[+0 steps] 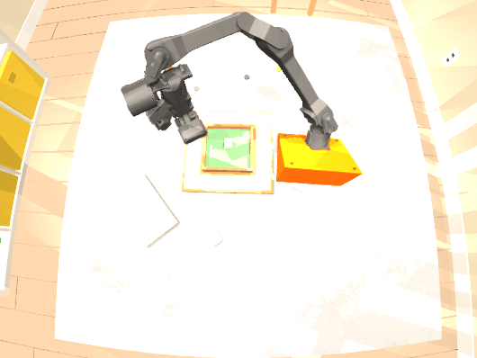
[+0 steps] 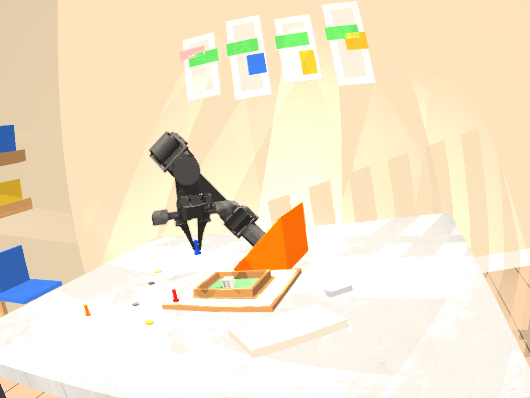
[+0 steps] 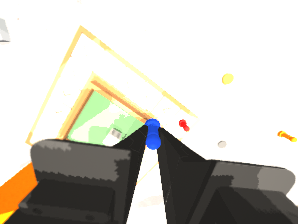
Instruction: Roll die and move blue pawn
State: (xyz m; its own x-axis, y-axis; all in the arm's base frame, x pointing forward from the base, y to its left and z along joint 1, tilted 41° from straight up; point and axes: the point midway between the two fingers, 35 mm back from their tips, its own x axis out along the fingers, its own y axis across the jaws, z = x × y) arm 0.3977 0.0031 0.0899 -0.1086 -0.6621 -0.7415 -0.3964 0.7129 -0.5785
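My gripper tip is 11 cm past the white die, 2 cm to the right of it and 12 cm above it. From my gripper tip the other things lie so: green tray (11 cm behind, 4 cm to the left, 14 cm below); then red pawn (1 cm behind, 9 cm to the right, 12 cm below); then blue pawn (1 cm above).
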